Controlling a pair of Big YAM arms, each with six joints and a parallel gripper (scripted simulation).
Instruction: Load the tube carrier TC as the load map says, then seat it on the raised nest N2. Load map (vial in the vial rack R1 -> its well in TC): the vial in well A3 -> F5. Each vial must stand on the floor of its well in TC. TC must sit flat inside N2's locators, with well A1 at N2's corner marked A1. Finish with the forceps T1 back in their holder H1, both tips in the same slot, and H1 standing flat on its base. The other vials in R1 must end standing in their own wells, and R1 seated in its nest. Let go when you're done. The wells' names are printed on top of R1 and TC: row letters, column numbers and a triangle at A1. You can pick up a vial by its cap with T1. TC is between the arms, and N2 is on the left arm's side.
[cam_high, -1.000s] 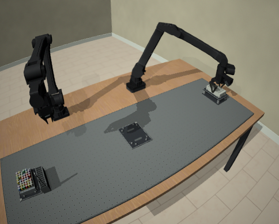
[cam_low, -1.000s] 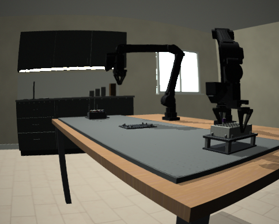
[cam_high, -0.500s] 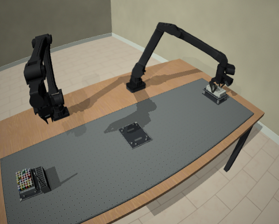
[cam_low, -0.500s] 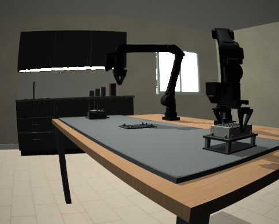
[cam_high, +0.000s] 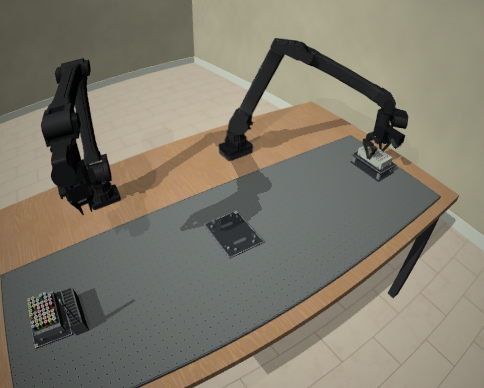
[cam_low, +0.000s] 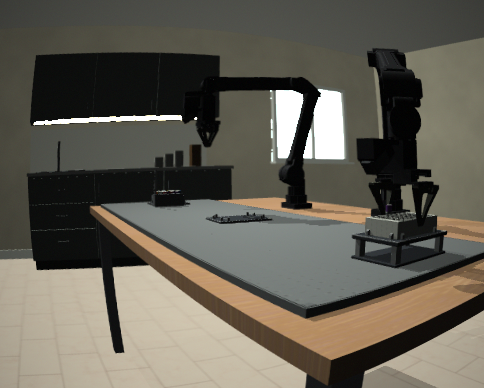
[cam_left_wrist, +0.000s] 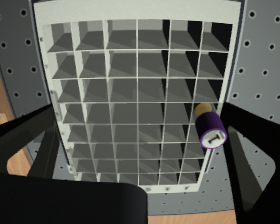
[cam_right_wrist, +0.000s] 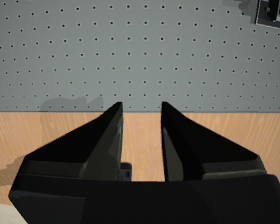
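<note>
My left gripper is now 10 mm above the tube carrier TC. The rest, counted from my left hand: holder H1: 80 mm ahead, 1230 mm to the right, 50 mm below.
</note>
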